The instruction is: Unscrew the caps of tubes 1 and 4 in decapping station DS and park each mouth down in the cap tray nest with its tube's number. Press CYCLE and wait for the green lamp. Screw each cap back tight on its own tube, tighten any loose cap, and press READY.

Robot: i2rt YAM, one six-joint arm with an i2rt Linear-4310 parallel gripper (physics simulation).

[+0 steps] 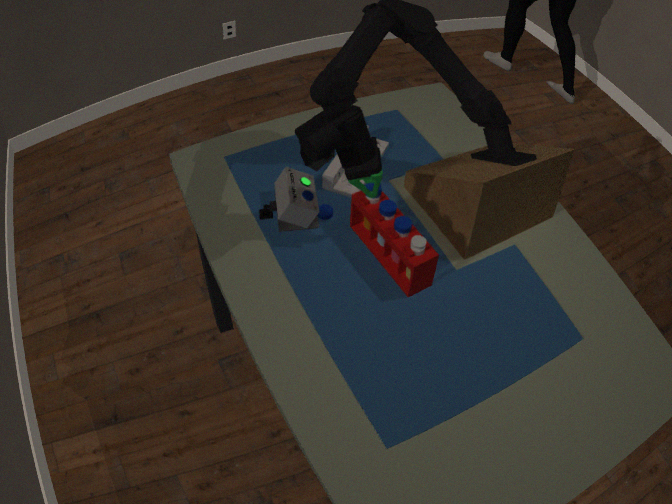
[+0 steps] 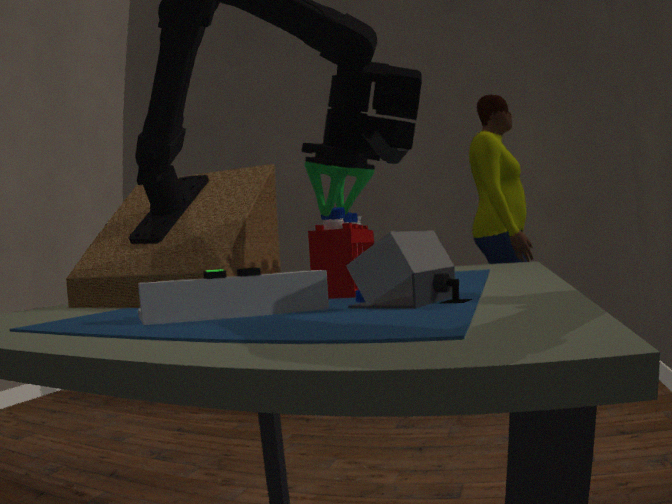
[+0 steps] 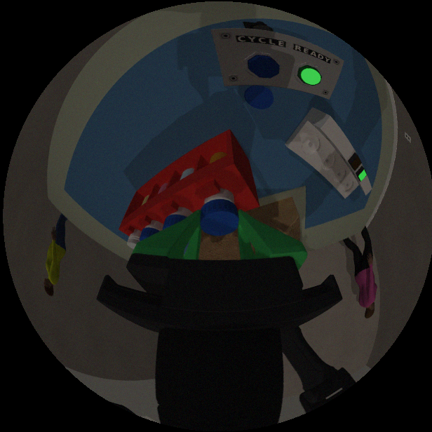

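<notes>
A red rack [image 1: 423, 276] [image 2: 328, 244] [image 3: 245, 175] holds several upright tubes. My gripper [image 1: 372, 190] [image 2: 336, 212] [image 3: 219, 215] points down with its green fingers shut on the blue cap [image 3: 219, 220] of the end tube nearest the tray. The cap sits on that tube's white neck. Two more tubes carry blue caps [image 1: 387, 208] [image 1: 402, 224]. The far end tube [image 1: 417, 243] shows a white top without blue. The tube numbers are not readable. The white cap tray [image 2: 233, 298] [image 3: 303, 139] shows bare round nests and a green lamp [image 2: 214, 272] [image 3: 362, 175].
The grey button box [image 1: 293, 203] [image 2: 407, 254] [image 3: 232, 60] has a dark blue CYCLE button [image 3: 263, 66] and a bright green READY button [image 3: 310, 75]. A blue round cap-like piece [image 1: 325, 211] [image 3: 259, 96] lies beside it. A brown wedge block [image 1: 515, 200] [image 2: 217, 217] carries the arm's base.
</notes>
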